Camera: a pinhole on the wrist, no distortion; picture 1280 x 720 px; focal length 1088.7 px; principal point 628.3 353.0 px. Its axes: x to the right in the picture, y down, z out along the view. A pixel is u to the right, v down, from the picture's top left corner.
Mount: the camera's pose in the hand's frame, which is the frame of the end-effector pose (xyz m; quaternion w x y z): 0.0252 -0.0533 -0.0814 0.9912 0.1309 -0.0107 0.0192
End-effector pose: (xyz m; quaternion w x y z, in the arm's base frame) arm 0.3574 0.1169 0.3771 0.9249 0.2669 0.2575 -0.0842
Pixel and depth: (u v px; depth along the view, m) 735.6 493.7 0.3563
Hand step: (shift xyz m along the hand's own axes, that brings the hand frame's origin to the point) 0.0526 -0.1002 0.2755
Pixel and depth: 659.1 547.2 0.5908
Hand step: 0.0280 -0.1046 0.5168
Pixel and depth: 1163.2 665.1 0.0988
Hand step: 0.0709 -0.0499 0.0226
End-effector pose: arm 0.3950 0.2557 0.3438 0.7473 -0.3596 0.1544 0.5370
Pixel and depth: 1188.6 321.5 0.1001
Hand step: 0.0752 -0.0803 0.0158
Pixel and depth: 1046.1 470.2 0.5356
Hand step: 0.2195 -0.1296 0.4561
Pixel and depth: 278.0 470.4 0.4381
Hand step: -0.1246 -0.1265 0.3501
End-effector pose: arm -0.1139 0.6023 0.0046 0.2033 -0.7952 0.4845 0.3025
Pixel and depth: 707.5 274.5 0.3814
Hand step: 0.0479 -0.1780 0.2804
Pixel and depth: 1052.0 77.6 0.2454
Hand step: 0.1192 -0.1736 0.1420
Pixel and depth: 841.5 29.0 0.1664
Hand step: 0.0571 -0.1432 0.0673
